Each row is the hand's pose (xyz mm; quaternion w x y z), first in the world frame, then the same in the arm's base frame.
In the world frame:
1: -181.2 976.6 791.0 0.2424 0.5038 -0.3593 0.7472
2: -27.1 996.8 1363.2 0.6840 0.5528 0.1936 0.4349
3: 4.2 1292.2 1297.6 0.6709 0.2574 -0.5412 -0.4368
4: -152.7 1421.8 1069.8 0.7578 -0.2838 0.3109 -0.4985
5: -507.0 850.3 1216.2 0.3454 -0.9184 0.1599 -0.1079
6: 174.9 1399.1 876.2 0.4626 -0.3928 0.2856 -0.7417
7: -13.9 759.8 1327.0 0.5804 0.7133 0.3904 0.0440
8: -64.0 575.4 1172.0 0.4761 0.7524 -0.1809 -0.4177
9: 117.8 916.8 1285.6 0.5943 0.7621 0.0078 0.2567
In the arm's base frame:
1: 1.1 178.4 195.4 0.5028 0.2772 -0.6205 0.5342
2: 29.2 -6.0 758.2 0.7629 0.6221 -0.1417 0.1043
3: 294.2 142.9 746.3 0.3530 0.0502 -0.5803 -0.7322
4: 338.9 372.0 549.2 0.4749 -0.0273 0.4237 -0.7709
5: -345.7 321.4 598.1 0.3393 -0.7051 0.5613 -0.2694
6: 535.4 115.2 347.3 0.1108 -0.1528 0.4816 -0.8558
7: -149.4 -145.9 679.6 0.4844 0.8579 -0.0048 -0.1716
8: -306.0 -190.0 495.0 0.1587 0.6358 -0.4847 -0.5794
9: 58.6 -160.0 664.2 0.5780 0.7197 -0.3839 -0.0213

